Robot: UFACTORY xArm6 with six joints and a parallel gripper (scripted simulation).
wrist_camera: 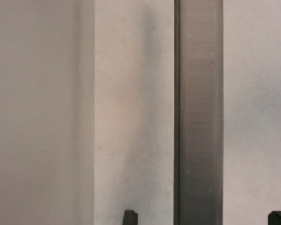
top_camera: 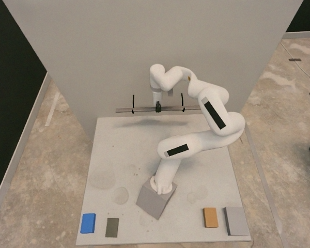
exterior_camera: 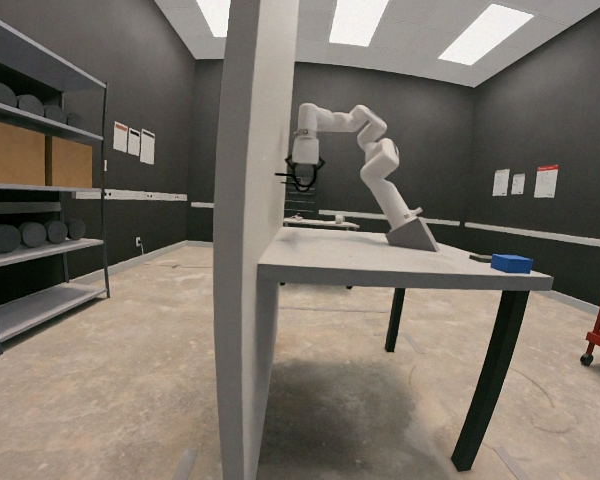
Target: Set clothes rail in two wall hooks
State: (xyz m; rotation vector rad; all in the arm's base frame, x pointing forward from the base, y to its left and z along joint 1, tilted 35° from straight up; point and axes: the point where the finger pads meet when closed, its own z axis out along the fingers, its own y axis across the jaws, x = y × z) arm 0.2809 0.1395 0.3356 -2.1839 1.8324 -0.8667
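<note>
Right now the clothes rail is 3 cm below my hand. Round my hand: orange block: 57 cm behind, 31 cm to the right, 22 cm below; then dark grey block: 65 cm behind, 23 cm below, 20 cm to the left; then wall panel: 18 cm above, 12 cm ahead, 1 cm to the left.
</note>
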